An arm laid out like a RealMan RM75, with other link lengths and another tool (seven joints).
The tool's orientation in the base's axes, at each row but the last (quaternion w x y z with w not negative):
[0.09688, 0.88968, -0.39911, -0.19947]
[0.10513, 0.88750, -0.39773, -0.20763]
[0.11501, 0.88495, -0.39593, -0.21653]
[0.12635, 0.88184, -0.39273, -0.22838]
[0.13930, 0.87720, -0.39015, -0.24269]
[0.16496, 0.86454, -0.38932, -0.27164]
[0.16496, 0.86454, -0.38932, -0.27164]
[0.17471, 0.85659, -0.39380, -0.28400]
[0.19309, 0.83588, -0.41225, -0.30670]
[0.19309, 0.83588, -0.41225, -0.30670]
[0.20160, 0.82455, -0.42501, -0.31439]
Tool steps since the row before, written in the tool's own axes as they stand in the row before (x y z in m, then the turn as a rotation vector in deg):
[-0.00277, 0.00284, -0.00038, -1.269, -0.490, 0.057]
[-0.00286, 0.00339, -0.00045, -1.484, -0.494, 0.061]
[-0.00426, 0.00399, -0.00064, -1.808, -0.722, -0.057]
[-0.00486, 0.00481, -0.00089, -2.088, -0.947, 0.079]
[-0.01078, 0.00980, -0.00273, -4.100, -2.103, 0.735]
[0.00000, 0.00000, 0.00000, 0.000, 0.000, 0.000]
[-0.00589, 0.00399, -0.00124, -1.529, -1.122, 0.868]
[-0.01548, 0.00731, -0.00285, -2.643, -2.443, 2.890]
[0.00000, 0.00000, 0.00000, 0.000, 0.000, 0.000]
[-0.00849, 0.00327, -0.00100, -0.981, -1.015, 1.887]
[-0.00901, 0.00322, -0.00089, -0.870, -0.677, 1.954]
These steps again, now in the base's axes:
[-0.00341, 0.00020, 0.00205, -0.459, 1.274, 0.138]
[-0.00375, -0.00009, 0.00241, -0.587, 1.438, 0.195]
[-0.00482, 0.00058, 0.00330, -0.575, 1.835, 0.308]
[-0.00546, 0.00051, 0.00418, -0.664, 2.188, 0.185]
[-0.01081, 0.00182, 0.00997, -1.464, 4.424, -0.232]
[0.00000, 0.00000, 0.00000, 0.000, 0.000, 0.000]
[-0.00482, 0.00202, 0.00498, -0.704, 1.823, -0.728]
[-0.01061, 0.00760, 0.01144, -1.795, 3.363, -2.603]
[0.00000, 0.00000, 0.00000, 0.000, 0.000, 0.000]
[-0.00520, 0.00501, 0.00562, -1.152, 1.255, -1.629]
[-0.00521, 0.00572, 0.00570, -1.343, 0.970, -1.513]

